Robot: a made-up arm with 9 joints. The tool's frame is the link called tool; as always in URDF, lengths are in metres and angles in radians. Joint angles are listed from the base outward.
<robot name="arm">
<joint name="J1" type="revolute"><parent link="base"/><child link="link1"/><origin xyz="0 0 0.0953" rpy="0 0 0"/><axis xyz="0 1 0"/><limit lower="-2.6" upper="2.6"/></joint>
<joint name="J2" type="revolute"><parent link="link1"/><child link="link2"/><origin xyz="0.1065 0.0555 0.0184" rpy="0 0 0"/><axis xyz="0 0 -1"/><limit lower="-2.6" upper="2.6"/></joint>
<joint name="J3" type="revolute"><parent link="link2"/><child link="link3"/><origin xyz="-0.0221 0.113 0.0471" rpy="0 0 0"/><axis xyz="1 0 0"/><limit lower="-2.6" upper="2.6"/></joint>
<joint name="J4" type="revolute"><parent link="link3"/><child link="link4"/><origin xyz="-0.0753 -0.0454 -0.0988" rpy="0 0 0"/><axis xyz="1 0 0"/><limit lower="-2.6" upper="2.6"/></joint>
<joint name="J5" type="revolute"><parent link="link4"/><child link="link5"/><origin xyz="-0.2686 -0.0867 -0.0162" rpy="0 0 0"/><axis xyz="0 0 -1"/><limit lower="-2.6" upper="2.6"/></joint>
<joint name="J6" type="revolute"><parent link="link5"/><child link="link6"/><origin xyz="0.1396 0.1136 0.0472" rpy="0 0 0"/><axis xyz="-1 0 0"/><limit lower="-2.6" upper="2.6"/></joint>
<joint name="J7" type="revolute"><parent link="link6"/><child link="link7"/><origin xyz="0.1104 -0.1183 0.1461" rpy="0 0 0"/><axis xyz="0 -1 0"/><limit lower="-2.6" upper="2.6"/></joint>
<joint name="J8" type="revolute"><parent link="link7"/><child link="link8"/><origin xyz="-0.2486 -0.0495 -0.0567" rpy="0 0 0"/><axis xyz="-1 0 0"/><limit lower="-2.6" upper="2.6"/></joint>
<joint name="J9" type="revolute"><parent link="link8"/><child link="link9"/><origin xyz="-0.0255 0.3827 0.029" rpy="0 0 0"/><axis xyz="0 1 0"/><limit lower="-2.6" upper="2.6"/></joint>
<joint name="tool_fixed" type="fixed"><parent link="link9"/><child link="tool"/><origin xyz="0.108 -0.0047 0.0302" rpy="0 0 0"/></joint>
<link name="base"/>
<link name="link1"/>
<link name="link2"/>
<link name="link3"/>
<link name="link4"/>
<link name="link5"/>
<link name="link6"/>
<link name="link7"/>
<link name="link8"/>
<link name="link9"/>
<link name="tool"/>
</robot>
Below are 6 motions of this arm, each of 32 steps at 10 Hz.
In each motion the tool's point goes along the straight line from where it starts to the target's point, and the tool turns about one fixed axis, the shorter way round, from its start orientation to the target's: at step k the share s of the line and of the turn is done. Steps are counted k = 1, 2, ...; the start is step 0. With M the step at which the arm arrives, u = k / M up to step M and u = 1 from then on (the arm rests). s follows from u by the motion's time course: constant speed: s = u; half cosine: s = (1 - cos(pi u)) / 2; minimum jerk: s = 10 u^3 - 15 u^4 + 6 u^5.
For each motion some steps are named. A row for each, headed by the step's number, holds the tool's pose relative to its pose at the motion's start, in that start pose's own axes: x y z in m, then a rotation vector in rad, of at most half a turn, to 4 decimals.
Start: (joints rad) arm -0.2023 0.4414 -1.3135 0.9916 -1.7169 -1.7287 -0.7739 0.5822 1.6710
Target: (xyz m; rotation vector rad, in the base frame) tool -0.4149 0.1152 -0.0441 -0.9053 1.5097 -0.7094
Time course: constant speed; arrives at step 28
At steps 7, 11, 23, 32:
7: 0.0331 -0.0729 0.0451 0.5378 -0.0591 -0.2545
11: 0.0521 -0.1145 0.0709 0.8451 -0.0929 -0.4000
23: 0.1089 -0.2395 0.1482 1.7670 -0.1942 -0.8363
32: 0.1326 -0.2915 0.1804 2.1512 -0.2365 -1.0181

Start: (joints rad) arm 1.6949 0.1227 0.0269 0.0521 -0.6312 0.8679 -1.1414 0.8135 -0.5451
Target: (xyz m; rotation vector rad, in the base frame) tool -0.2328 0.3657 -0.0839 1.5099 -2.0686 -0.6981
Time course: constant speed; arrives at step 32
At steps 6, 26, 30, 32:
6: 0.1240 -0.0580 -0.0321 0.0730 0.2990 0.0212
26: 0.5374 -0.2511 -0.1391 0.3165 1.2959 0.0920
30: 0.6200 -0.2898 -0.1605 0.3652 1.4952 0.1062
32: 0.6614 -0.3091 -0.1713 0.3895 1.5949 0.1133

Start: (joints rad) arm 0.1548 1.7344 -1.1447 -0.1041 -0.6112 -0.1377 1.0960 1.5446 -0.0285
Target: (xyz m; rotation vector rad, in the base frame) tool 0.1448 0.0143 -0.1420 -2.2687 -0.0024 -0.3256
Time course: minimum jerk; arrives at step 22
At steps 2, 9, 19, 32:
2: 0.0009 -0.0006 0.0004 0.0015 -0.0011 -0.0035
9: 0.0440 -0.0296 0.0181 0.0776 -0.0556 -0.1772
19: 0.1292 -0.0870 0.0532 0.2282 -0.1634 -0.5208
32: 0.1319 -0.0888 0.0543 0.2330 -0.1668 -0.5316

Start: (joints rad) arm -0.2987 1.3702 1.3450 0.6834 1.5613 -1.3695 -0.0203 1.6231 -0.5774
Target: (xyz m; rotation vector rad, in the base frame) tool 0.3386 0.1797 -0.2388 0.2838 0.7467 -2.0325
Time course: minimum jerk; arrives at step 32
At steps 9, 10, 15, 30, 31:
9: 0.0482 -0.0282 0.0178 -0.1439 -0.1581 -0.0339
10: 0.0624 -0.0364 0.0230 -0.1861 -0.2044 -0.0439
15: 0.1530 -0.0894 0.0564 -0.4566 -0.5015 -0.1077
30: 0.3457 -0.2020 0.1275 -1.0317 -1.1332 -0.2433
31: 0.3464 -0.2024 0.1278 -1.0337 -1.1354 -0.2438

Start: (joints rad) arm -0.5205 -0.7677 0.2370 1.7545 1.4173 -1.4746 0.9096 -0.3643 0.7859
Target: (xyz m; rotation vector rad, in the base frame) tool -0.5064 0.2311 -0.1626 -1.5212 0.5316 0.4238
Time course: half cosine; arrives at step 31
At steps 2, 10, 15, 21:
2: -0.0023 -0.0067 0.0022 0.0215 0.0069 -0.0011
10: -0.0518 -0.1544 0.0503 0.4956 0.1599 -0.0255
15: -0.1043 -0.3111 0.1014 0.9989 0.3222 -0.0513
21: -0.1681 -0.5011 0.1633 1.6088 0.5190 -0.0827

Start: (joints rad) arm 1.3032 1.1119 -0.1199 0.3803 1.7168 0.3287 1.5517 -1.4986 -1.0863
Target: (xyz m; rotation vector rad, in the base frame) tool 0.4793 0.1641 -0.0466 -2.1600 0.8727 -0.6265
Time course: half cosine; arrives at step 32
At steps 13, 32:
13: -0.0116 0.1150 -0.2065 -0.3424 0.4573 0.3277
32: -0.0326 0.3241 -0.5819 -0.9648 1.2888 0.9234

